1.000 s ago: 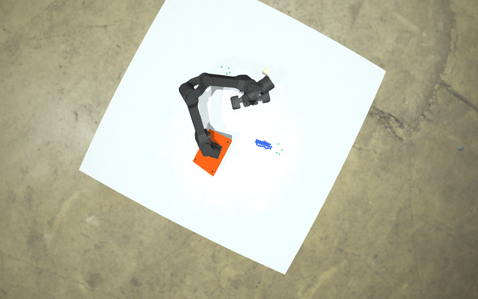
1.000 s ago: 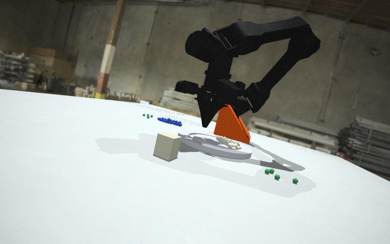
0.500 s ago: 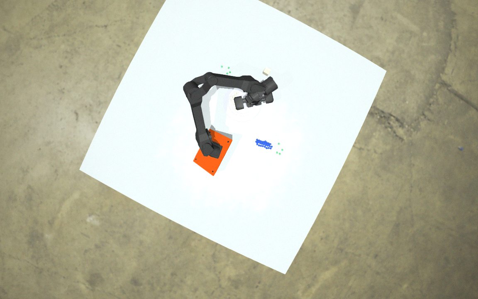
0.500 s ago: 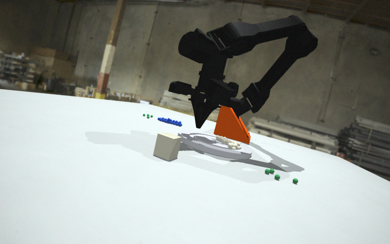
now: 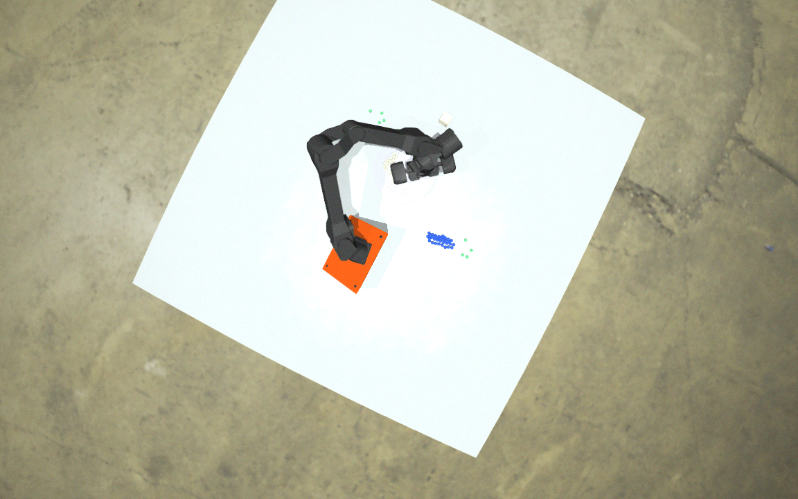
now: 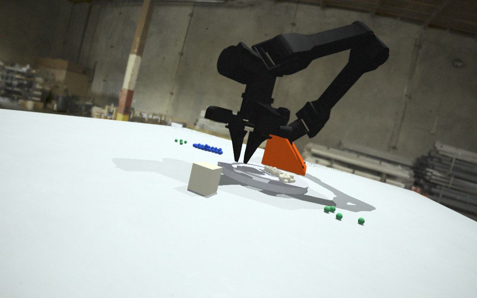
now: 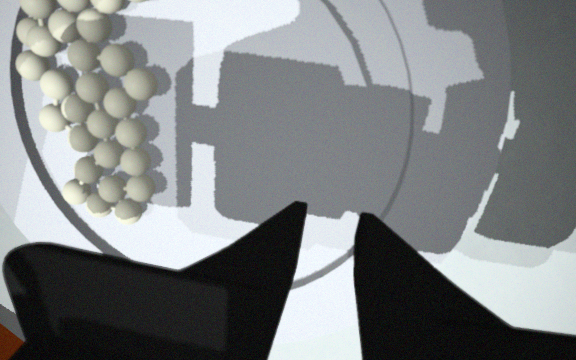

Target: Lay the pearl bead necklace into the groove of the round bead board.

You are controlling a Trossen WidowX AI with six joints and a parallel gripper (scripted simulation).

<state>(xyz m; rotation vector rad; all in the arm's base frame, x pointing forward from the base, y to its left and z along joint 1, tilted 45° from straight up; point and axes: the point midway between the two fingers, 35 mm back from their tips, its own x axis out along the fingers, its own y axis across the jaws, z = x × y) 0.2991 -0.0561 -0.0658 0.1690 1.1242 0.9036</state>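
Right now my gripper tip is 50 mm to the right of the round bead board, 10 mm past it and 10 mm above it. The rest, counted from my gripper tip: cream cube 190 mm ahead, 20 mm to the right.
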